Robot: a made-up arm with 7 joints.
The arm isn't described. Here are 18 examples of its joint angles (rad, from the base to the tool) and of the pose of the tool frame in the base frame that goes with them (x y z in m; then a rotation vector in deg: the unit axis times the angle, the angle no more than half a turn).
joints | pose
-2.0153 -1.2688 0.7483 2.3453 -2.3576 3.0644 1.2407 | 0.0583 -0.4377 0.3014 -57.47 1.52 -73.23
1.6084 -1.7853 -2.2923 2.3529 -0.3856 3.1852 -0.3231 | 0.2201 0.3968 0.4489 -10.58 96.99 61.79
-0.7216 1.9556 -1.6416 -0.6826 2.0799 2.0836 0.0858 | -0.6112 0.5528 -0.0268 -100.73 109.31 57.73
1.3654 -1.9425 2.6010 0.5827 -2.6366 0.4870 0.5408 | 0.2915 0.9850 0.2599 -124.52 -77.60 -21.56
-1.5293 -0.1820 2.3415 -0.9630 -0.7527 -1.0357 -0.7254 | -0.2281 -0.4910 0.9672 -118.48 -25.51 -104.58
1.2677 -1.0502 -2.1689 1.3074 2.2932 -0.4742 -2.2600 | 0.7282 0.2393 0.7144 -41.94 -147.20 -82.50
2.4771 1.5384 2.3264 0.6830 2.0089 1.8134 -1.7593 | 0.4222 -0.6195 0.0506 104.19 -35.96 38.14
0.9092 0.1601 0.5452 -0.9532 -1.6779 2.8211 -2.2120 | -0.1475 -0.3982 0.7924 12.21 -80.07 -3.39
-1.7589 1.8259 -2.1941 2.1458 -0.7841 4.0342 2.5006 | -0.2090 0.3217 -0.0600 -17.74 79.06 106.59
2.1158 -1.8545 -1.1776 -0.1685 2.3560 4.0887 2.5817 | -0.4023 0.6170 -0.1140 45.62 53.77 47.00
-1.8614 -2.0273 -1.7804 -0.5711 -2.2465 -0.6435 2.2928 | 0.0954 -0.7421 -0.1997 -3.39 31.63 78.08
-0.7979 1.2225 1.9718 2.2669 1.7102 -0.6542 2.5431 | 0.0042 0.2555 0.0613 42.62 -105.43 -28.02
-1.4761 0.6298 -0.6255 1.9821 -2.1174 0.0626 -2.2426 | -0.3015 -0.2226 0.9255 -92.91 -6.15 99.65
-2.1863 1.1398 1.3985 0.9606 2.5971 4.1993 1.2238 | 0.6103 0.4494 0.4439 125.63 21.55 -101.30
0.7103 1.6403 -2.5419 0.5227 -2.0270 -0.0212 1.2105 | -0.6215 -0.8551 0.1287 10.88 -108.71 -62.14
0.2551 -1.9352 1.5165 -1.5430 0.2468 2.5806 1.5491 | 0.4670 -0.2653 0.0562 90.68 44.45 -104.96
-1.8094 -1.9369 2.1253 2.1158 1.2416 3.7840 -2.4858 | 0.0062 -0.2801 0.3677 160.48 -52.87 7.92
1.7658 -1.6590 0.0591 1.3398 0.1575 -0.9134 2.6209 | 0.0195 0.4549 -0.2680 43.48 -19.00 56.86
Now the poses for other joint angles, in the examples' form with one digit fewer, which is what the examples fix.
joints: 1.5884 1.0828 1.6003 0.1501 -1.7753 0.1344 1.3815
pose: 0.129 -0.966 0.724 -19.9 4.9 -21.0
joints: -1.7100 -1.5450 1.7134 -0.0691 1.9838 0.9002 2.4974
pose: -0.088 -1.011 0.356 26.7 -53.3 52.1
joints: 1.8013 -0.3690 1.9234 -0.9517 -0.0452 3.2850 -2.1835
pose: 0.159 0.426 0.842 170.3 -26.2 45.3
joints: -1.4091 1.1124 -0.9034 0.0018 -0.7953 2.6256 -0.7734
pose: -0.079 0.757 0.582 -73.8 21.3 -68.8
